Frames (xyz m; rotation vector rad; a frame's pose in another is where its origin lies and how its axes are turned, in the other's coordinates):
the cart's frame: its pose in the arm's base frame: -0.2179 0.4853 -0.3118 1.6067 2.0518 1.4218
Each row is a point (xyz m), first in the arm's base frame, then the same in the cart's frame.
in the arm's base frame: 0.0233 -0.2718 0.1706
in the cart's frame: -0.5311 0.5490 -0.5297
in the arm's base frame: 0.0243 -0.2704 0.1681
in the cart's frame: -0.5313 0.5477 -0.5270
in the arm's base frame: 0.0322 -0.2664 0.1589
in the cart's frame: -0.5349 0.5459 -0.5148
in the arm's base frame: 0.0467 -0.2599 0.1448
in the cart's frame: -0.5409 0.5447 -0.4945
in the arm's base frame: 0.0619 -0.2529 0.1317
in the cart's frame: -0.5465 0.5446 -0.4740
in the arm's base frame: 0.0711 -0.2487 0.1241
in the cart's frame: -0.5497 0.5448 -0.4618
